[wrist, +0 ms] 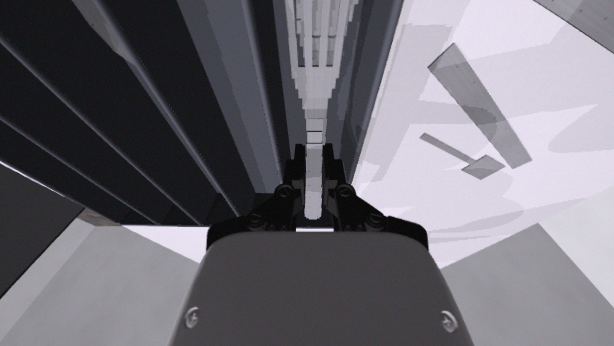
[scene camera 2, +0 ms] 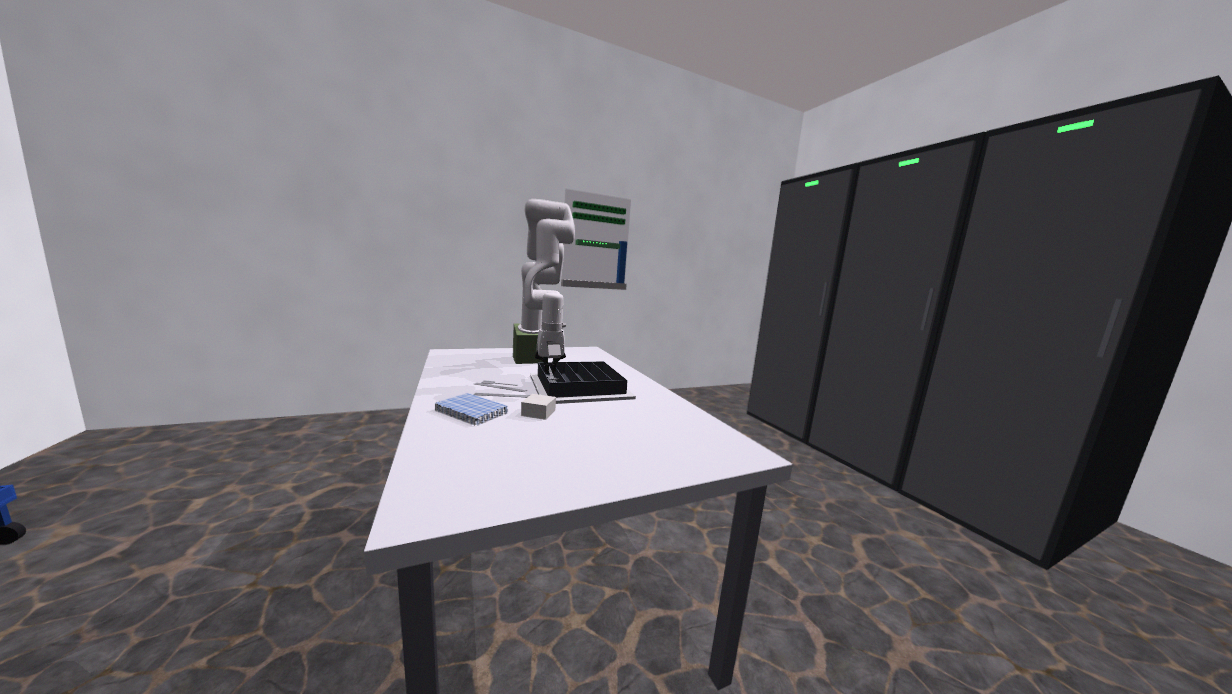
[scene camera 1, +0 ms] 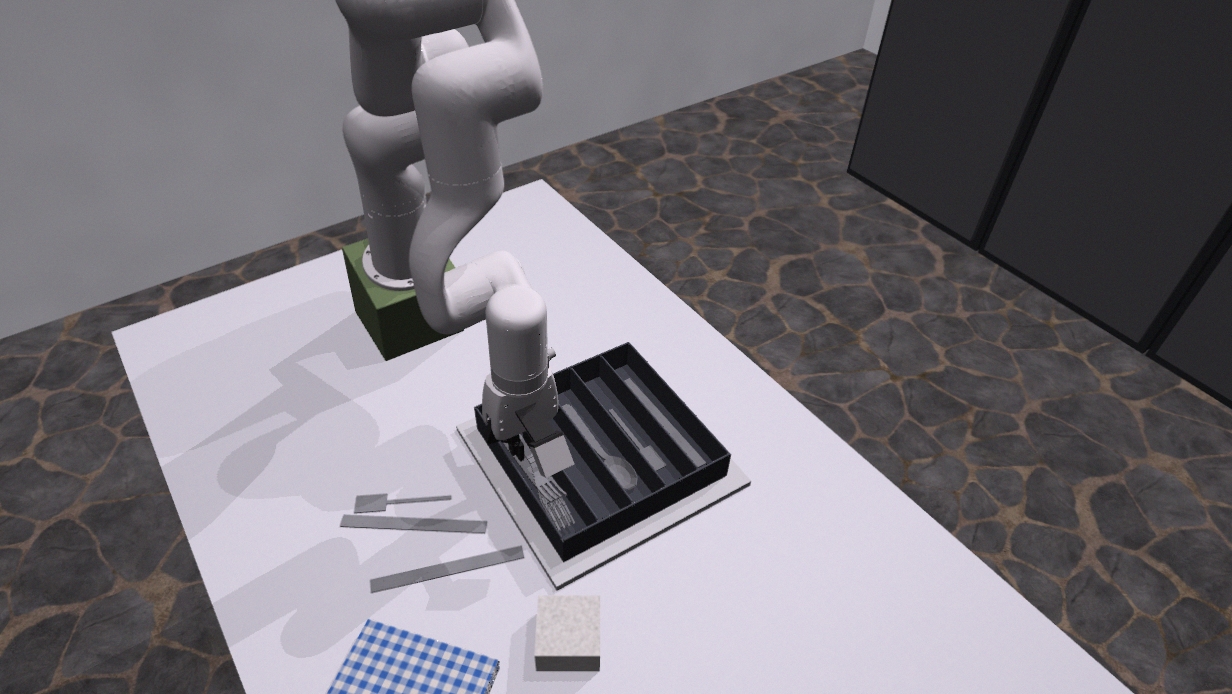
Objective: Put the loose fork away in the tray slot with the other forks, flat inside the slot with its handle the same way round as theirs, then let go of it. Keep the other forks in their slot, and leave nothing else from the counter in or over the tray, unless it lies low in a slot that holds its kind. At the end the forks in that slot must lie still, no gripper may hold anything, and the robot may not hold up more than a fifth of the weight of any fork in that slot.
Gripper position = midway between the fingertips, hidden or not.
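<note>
I can see a speckled block (scene camera 2: 537, 406), but in the wrist view the block is out of frame. My own gripper (scene camera 1: 524, 451) is visible as well, and the wrist view (wrist: 313, 157) and scene camera 2 (scene camera 2: 549, 373) show the gripper too.
</note>
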